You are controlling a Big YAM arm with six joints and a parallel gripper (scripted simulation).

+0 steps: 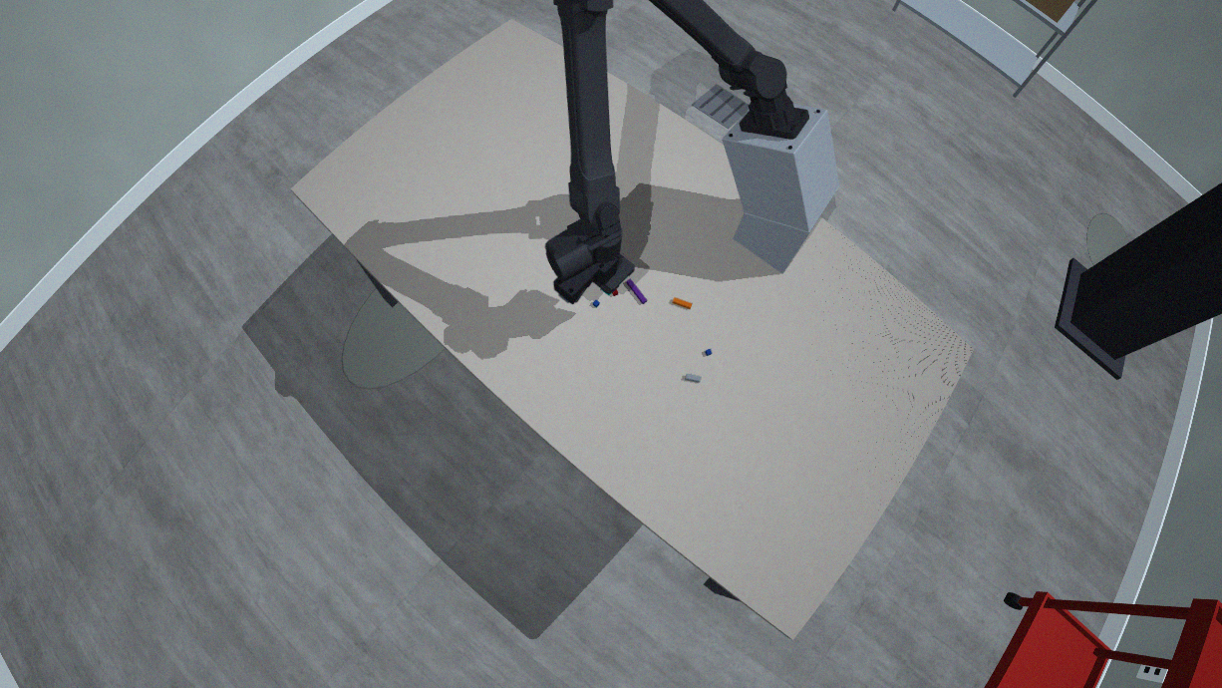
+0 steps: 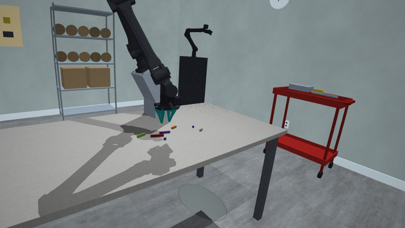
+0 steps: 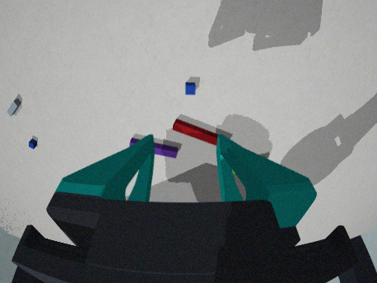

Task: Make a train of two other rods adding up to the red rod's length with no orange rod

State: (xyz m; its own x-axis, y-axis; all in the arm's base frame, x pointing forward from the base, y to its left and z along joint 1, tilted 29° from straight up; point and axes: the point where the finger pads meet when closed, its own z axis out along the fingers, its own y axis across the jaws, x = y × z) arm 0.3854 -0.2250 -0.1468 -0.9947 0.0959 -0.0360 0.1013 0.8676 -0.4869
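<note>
Now: hand 9 cm above the purple rod, 7 cm past it and 5 cm to the right of it. The rest, counted from my hand: red rod (9 cm below, 5 cm behind, 1 cm to the right); then lime rod (11 cm behind, 9 cm below, 8 cm to the right); then orange rod (14 cm to the left, 10 cm behind, 9 cm below).
</note>
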